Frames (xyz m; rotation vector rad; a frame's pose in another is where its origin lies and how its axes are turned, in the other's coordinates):
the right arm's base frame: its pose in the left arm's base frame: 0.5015 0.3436 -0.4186 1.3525 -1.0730 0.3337
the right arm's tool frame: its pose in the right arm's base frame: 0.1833 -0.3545 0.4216 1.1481 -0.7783 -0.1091
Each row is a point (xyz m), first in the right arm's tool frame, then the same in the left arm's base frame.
Working: the right arm's tool frame: its pose in the left arm's base frame: 0.6798 -0.1913 -0.5568 2.7012 -1.5010 0.3620

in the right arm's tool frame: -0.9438 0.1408 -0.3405
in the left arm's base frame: 0.0185 0.5677 -0.4421
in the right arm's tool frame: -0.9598 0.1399 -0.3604
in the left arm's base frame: 0.0074 0.5843 -0.4261
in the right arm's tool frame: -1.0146 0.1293 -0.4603
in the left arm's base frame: -0.0302 0.6494 -0.3399
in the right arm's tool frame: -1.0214 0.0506 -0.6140
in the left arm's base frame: 0.0037 0.7184 -0.1852
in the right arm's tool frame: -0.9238 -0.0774 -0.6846
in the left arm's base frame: 0.1477 0.7152 -0.0844
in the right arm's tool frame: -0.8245 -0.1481 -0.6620
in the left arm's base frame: 0.2618 0.6670 -0.0788
